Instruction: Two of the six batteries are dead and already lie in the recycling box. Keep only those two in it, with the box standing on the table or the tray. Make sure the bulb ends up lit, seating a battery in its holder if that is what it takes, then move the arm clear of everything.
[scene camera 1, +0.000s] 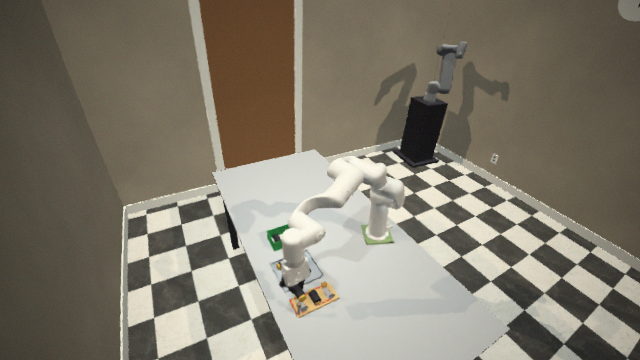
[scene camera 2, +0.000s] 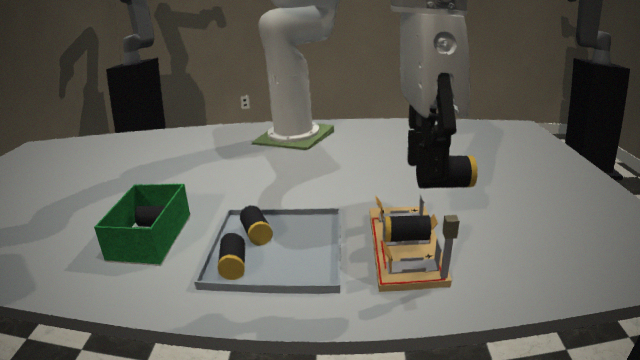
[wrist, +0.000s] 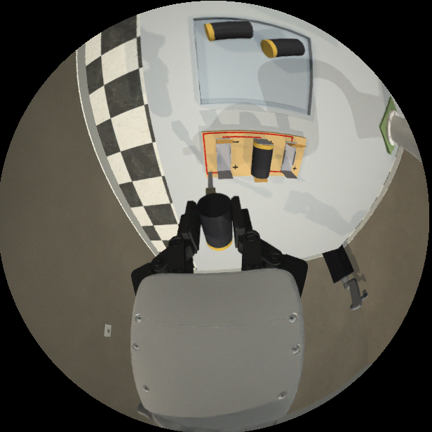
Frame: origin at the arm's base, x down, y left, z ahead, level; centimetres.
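Seen in the pictures: gripper, between the fingertips: (scene camera 1: 296, 288) (scene camera 2: 426, 172); arm's base, origin of its link: (scene camera 1: 376, 232) (scene camera 2: 293, 132).
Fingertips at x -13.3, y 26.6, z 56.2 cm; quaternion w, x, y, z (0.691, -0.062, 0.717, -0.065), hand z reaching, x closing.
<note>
Offsets run from my fingertips to a thing's top centre. "pt": to the spot under its first point. Level surfaces: height alone.
My gripper (scene camera 1: 299, 291) (scene camera 2: 434, 172) (wrist: 214, 208) is shut on a black battery @(dx -1.8, dy +2.3, dz -0.4 cm) (scene camera 2: 462, 171) with a yellow end. It holds the battery lying sideways above the table, beside the wooden holder board (scene camera 2: 415, 286) (wrist: 243, 160). One battery @(dx +10.0, dy -1.2, dz -8.6 cm) (scene camera 2: 410, 228) (wrist: 262, 161) sits in the board's middle slot; the two outer slots are empty. A dark, unlit block @(pt dx +6.0, dy +3.3, dz +0.9 cm) (scene camera 2: 451, 226) (wrist: 210, 191), apparently the bulb, tops a grey post at the board's corner. Two batteries @(dx +10.9, dy -23.6, dz -1.3 cm) (scene camera 2: 231, 256) @(dx +10.9, dy -22.7, dz -9.8 cm) (scene camera 2: 256, 225) lie on the tray @(dx +13.4, dy -19.2, dz -6.7 cm) (scene camera 2: 300, 250) (wrist: 240, 75). A dark battery @(dx +10.9, dy -40.6, dz -10.3 cm) (scene camera 2: 149, 216) shows in the green box @(dx +8.6, dy -40.2, dz -6.7 cm) (scene camera 2: 132, 245); its wall hides the rest.
The box stands on the table @(dx +14.6 cm) (scene camera 2: 360, 320) beyond the tray from the board. The arm's base stands on a green plate (scene camera 1: 370, 241) (scene camera 2: 260, 142) at the table's far side. Black pedestals (scene camera 2: 136, 95) (scene camera 2: 597, 110) stand beyond the table.
</note>
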